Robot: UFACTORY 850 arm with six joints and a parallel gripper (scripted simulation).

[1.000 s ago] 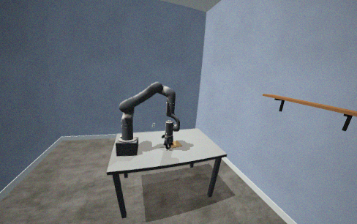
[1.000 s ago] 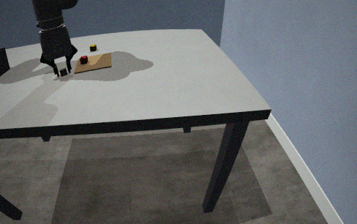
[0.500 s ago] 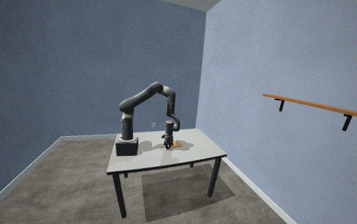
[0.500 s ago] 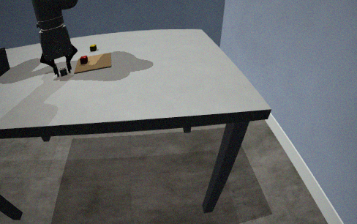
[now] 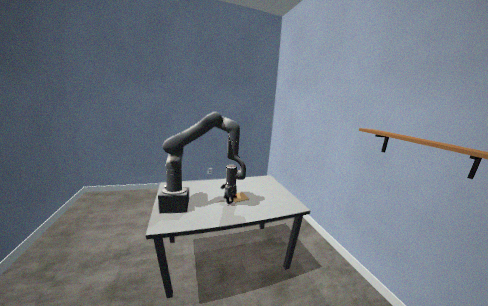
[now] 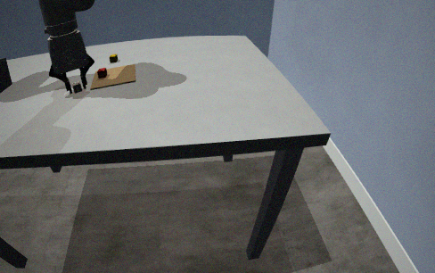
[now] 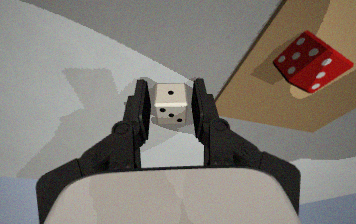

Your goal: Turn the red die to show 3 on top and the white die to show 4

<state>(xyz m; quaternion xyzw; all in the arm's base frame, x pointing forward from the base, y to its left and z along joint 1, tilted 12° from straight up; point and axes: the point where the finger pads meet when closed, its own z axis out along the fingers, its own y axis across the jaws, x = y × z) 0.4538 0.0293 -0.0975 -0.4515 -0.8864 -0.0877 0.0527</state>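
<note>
Right now my hand is 10 mm above the white die. The rest, counted from my hand: tan mat 90 mm to the left, 90 mm ahead, 20 mm below; then red die 80 mm to the left, 50 mm ahead, 10 mm below; then yellow die 220 mm to the left, 30 mm ahead, 10 mm below.
</note>
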